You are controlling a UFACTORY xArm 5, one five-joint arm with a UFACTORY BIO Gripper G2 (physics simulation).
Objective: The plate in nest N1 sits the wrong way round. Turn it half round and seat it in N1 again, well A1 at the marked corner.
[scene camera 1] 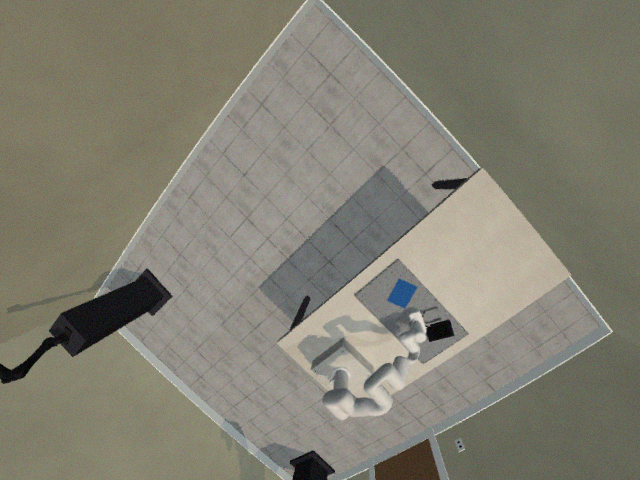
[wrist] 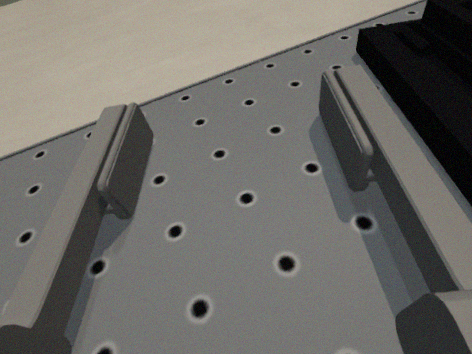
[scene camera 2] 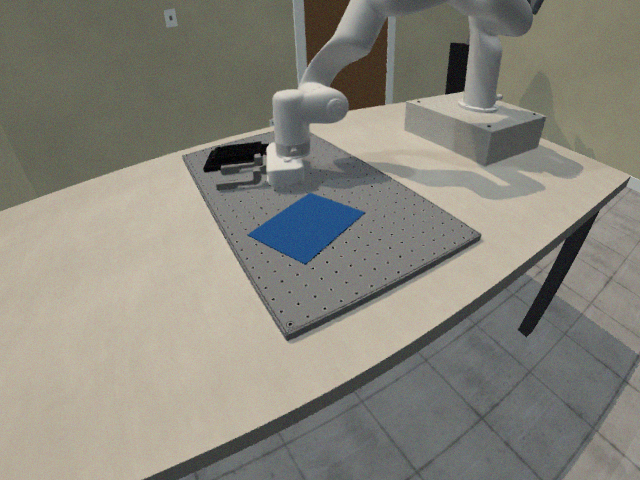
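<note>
The black plate (scene camera 2: 237,152) (wrist: 452,25) sits in the black nest N1 (scene camera 2: 208,165) (wrist: 372,50) near the far end of the grey board. In the scene camera 1 view, plate and nest show as one black block (scene camera 1: 440,330). The A1 mark and the well labels cannot be made out. My gripper (scene camera 1: 433,314) (scene camera 2: 220,178) (wrist: 237,145) is shut to its narrowest, with a gap between its fingers and nothing held. It is low over the board, beside the nest. In the wrist view the right finger is close along the nest's side, and bare holed board shows between the fingertips.
The grey holed board (scene camera 1: 377,291) (scene camera 2: 387,248) (wrist: 225,200) lies on the cream table (scene camera 1: 496,248) (scene camera 2: 118,310). A flat blue rectangle (scene camera 1: 402,292) (scene camera 2: 307,227) lies on the board, on the other side of the gripper from the nest. The arm's grey base block (scene camera 2: 465,135) stands farther off.
</note>
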